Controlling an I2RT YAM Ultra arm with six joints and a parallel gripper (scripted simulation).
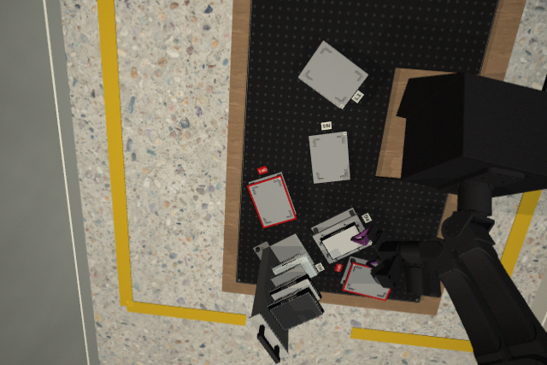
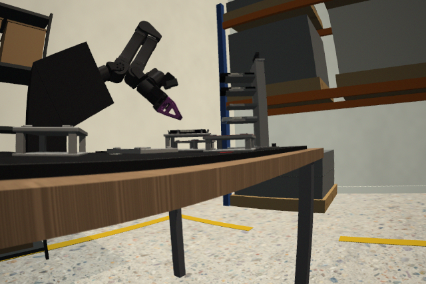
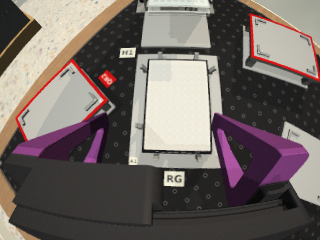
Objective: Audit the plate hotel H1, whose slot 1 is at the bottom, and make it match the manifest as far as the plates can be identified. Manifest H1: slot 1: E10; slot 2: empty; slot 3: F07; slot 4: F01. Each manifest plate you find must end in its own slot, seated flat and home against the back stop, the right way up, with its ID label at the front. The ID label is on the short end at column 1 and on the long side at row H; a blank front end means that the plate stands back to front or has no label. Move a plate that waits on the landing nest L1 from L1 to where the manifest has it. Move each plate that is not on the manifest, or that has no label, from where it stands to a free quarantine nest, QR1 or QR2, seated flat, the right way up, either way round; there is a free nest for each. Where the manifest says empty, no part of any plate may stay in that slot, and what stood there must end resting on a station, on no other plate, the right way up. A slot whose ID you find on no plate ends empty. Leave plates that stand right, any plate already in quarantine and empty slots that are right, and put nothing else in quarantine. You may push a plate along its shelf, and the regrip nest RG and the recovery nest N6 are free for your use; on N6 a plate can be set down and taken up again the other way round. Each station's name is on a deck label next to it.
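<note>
The regrip nest RG lies 7 cm below my hand, 4 cm ahead of it and 1 cm to the left of it. The rest, counted from my hand: quarantine nest QR2: 17 cm to the left, 9 cm below, 9 cm behind; then H1 deck label: 17 cm to the left, 13 cm below, 8 cm ahead; then white well plate: 18 cm ahead, 13 cm to the left, 2 cm below.
</note>
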